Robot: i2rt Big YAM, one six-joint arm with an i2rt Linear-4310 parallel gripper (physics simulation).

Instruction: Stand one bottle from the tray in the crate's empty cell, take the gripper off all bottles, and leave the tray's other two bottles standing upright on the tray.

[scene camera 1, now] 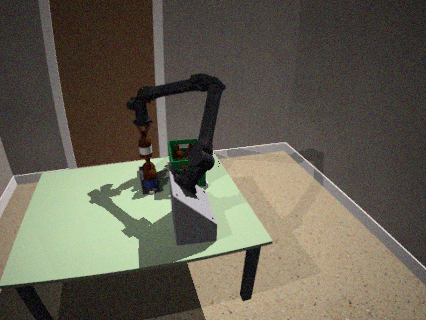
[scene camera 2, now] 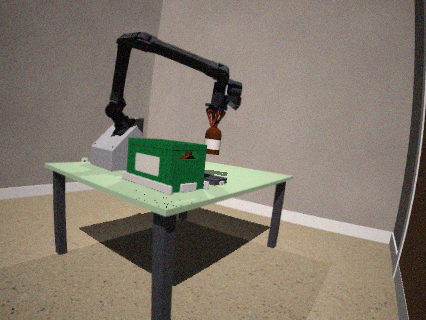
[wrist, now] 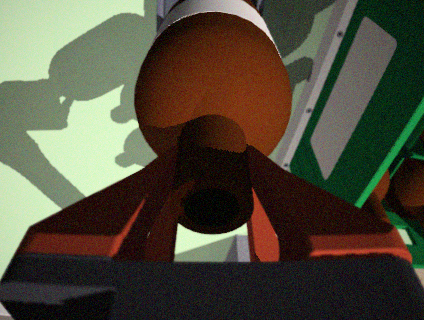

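Pixels of known places: gripper, between the fingertips: (scene camera 1: pixel 144 136) (scene camera 2: pixel 213 126) (wrist: pixel 212 159); arm's base, origin of its link: (scene camera 1: pixel 183 183) (scene camera 2: pixel 125 127).
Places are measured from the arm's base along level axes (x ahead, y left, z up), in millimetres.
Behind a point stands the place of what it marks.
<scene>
My gripper (scene camera 1: pixel 144 131) {z 37, x 457, y 177 mm} (scene camera 2: pixel 215 118) (wrist: pixel 212 159) {z 37, x 457, y 177 mm} is shut on the neck of a brown bottle with a white label (scene camera 1: pixel 145 150) {z -34, x 425, y 175 mm} (scene camera 2: pixel 213 135) {z -2, x 487, y 149 mm} (wrist: pixel 215 75) {z 27, x 488, y 182 mm}. The bottle hangs upright in the air, its base well above the dark tray (scene camera 1: pixel 141 182) {z -190, x 334, y 213 mm} (scene camera 2: pixel 216 180) {z -193, x 531, y 144 mm}. On the tray, brown glass and a blue label of a standing bottle (scene camera 1: pixel 149 172) {z -95, x 280, y 158 mm} show in scene camera 1; the tray's bottles overlap there and cannot be told apart. The green crate (scene camera 1: pixel 172 151) (scene camera 2: pixel 184 167) {z -125, x 551, y -77 mm} (wrist: pixel 395 85) {z -74, x 462, y 37 mm} stands beside the tray, with brown bottles (scene camera 1: pixel 179 153) (wrist: pixel 410 185) inside. Its empty cell cannot be made out.
The arm's grey base (scene camera 1: pixel 192 220) {z -78, x -163, y -15 mm} (scene camera 2: pixel 114 147) {z -101, x 75, y -100 mm} stands on the green table (scene camera 1: pixel 75 225) {z -215, x 28, y 546 mm} (scene camera 2: pixel 250 175) {z -215, x 438, y 585 mm}. Pale strips (scene camera 2: pixel 147 183) {z -200, x 445, y -160 mm} (wrist: pixel 320 82) {z -185, x 404, y 43 mm} run along the crate's foot. The crate's high walls rise close to the held bottle's side in the wrist view.
</scene>
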